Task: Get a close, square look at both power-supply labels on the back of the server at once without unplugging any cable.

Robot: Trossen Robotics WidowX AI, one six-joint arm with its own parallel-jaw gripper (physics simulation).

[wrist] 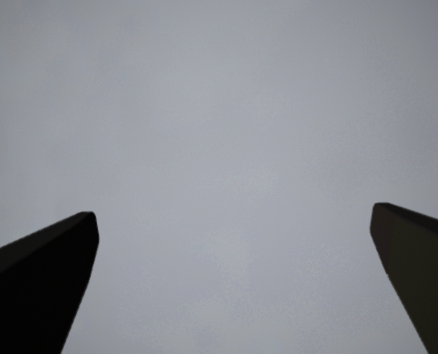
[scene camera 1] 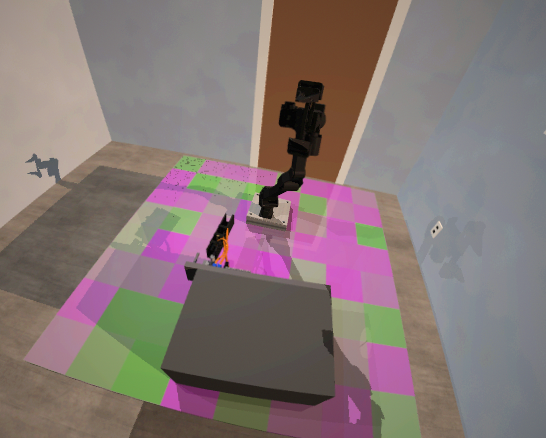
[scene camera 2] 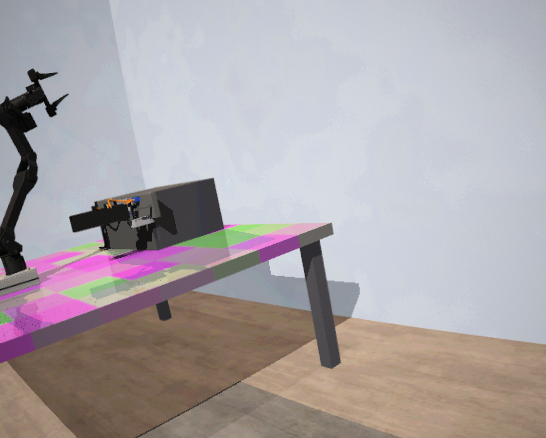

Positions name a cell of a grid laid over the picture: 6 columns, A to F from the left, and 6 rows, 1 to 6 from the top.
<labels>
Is my gripper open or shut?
Open.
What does my gripper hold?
Nothing.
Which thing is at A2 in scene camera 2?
My gripper.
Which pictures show my gripper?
The wrist view, scene camera 1 and scene camera 2: all of them.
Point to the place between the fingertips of my gripper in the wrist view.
D4
</labels>
